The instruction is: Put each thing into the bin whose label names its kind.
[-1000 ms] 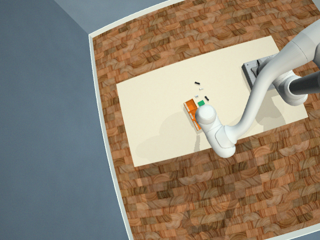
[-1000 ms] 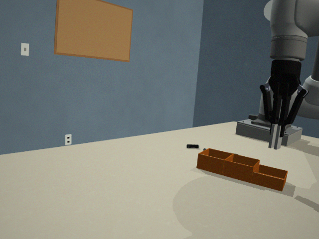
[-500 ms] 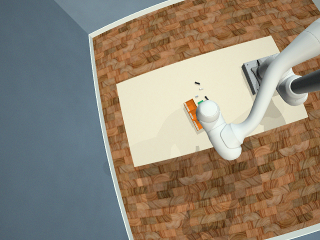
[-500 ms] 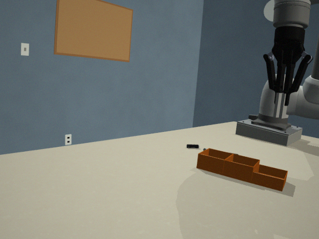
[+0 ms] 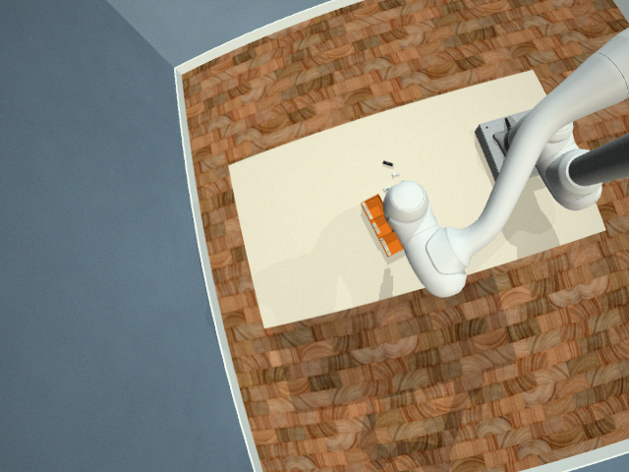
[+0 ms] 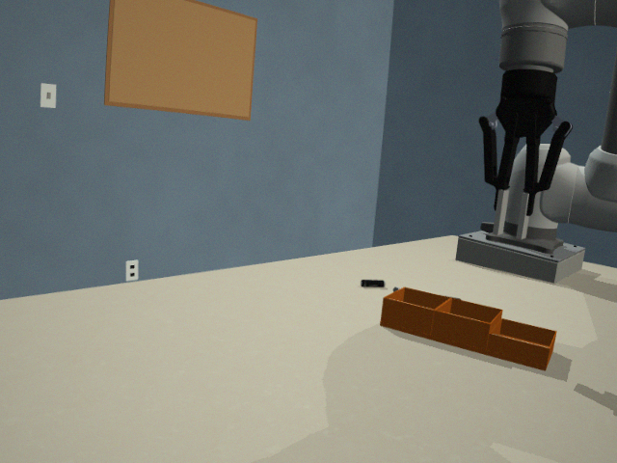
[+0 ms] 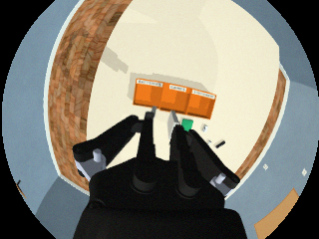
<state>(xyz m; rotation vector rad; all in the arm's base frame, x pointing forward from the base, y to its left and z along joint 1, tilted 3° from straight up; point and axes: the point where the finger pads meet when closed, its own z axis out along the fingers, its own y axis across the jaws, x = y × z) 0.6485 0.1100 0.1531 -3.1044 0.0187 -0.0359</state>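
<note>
The white thing is 19 cm below my hand, 18 cm to the right of it and 6 cm behind it. From my hand the other things lie so: green flat thing (19 cm below, 11 cm to the right, 7 cm behind); then tiny pale thing (23 cm to the right, 19 cm below, 12 cm behind); then joined orange bins (17 cm below, 4 cm to the right, 2 cm ahead).
</note>
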